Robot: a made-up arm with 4 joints. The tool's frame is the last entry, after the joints. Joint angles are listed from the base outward.
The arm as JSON. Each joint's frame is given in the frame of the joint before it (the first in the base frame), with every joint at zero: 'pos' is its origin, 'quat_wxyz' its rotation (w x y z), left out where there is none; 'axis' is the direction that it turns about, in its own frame. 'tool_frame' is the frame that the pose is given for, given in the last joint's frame.
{
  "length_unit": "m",
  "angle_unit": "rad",
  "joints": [
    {
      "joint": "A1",
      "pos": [
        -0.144,
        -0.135,
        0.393
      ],
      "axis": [
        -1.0,
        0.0,
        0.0
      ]
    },
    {
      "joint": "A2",
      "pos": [
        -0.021,
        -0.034,
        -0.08
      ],
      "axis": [
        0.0,
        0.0,
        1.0
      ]
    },
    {
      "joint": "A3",
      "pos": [
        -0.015,
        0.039,
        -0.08
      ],
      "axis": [
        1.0,
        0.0,
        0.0
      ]
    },
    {
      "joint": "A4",
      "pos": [
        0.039,
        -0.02,
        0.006
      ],
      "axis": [
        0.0,
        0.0,
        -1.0
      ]
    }
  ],
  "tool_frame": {
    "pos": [
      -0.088,
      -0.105,
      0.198
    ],
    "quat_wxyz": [
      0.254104,
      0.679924,
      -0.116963,
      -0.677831
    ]
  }
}
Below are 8 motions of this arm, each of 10 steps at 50 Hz.
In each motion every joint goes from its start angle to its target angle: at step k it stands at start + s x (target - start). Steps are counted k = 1, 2, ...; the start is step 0. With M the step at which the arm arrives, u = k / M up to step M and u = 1 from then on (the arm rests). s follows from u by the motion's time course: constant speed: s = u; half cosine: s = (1 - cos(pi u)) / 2; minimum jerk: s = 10 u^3 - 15 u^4 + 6 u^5.
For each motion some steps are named. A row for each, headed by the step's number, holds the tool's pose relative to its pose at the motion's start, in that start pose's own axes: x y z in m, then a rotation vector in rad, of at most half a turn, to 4 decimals.
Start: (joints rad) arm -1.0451 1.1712 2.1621 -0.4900
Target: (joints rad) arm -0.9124 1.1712 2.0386 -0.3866
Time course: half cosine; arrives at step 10
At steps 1, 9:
1: -0.0016 -0.0012 0.0005 0.0038 -0.0038 0.0041
9: -0.0596 -0.0538 0.0149 0.1568 -0.1512 0.1639

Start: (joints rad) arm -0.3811 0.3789 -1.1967 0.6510
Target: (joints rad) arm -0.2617 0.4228 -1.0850 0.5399
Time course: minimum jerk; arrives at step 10
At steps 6, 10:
6: 0.0204 0.0101 -0.0059 -0.0941 0.0703 -0.0014
10: 0.0296 0.0149 -0.0096 -0.1393 0.1024 -0.0014

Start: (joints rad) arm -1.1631 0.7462 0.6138 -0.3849
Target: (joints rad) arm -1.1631 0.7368 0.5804 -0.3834
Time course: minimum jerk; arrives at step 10
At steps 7, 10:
7: -0.0065 -0.0030 -0.0016 0.0020 -0.0144 0.0255
10: -0.0078 -0.0036 -0.0019 0.0024 -0.0172 0.0305

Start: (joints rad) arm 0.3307 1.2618 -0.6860 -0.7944
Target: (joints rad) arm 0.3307 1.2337 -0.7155 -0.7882
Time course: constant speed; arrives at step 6
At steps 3, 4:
3: -0.0024 0.0000 -0.0022 0.0033 -0.0219 0.0001
4: -0.0032 0.0000 -0.0030 0.0044 -0.0292 0.0001

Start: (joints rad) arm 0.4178 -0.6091 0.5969 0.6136
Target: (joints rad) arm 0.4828 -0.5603 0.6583 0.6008
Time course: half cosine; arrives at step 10
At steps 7, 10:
7: 0.0012 0.0102 -0.0110 -0.0514 0.0281 -0.0029
10: 0.0013 0.0127 -0.0139 -0.0648 0.0349 -0.0032

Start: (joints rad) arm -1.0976 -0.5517 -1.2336 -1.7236
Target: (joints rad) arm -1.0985 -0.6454 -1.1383 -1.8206
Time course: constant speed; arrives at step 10
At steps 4, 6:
4: 0.0117 0.0021 0.0076 0.0013 0.0553 -0.0181
6: 0.0175 0.0029 0.0112 0.0025 0.0828 -0.0263

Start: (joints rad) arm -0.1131 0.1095 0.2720 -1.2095
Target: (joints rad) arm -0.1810 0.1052 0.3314 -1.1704
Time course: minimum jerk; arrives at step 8
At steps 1, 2, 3, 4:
1: 0.0003 -0.0002 0.0003 0.0016 0.0014 -0.0003
2: 0.0017 -0.0013 0.0018 0.0102 0.0092 -0.0016
3: 0.0047 -0.0034 0.0048 0.0272 0.0244 -0.0045
4: 0.0086 -0.0063 0.0086 0.0493 0.0443 -0.0084

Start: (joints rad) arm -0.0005 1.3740 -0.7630 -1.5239
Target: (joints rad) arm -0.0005 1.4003 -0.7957 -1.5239
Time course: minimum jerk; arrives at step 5
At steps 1, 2, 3, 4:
1: -0.0004 0.0001 -0.0005 -0.0019 -0.0012 0.0008
2: -0.0020 0.0006 -0.0029 -0.0106 -0.0067 0.0046
3: -0.0042 0.0013 -0.0062 -0.0227 -0.0144 0.0099
4: -0.0058 0.0018 -0.0086 -0.0313 -0.0199 0.0137

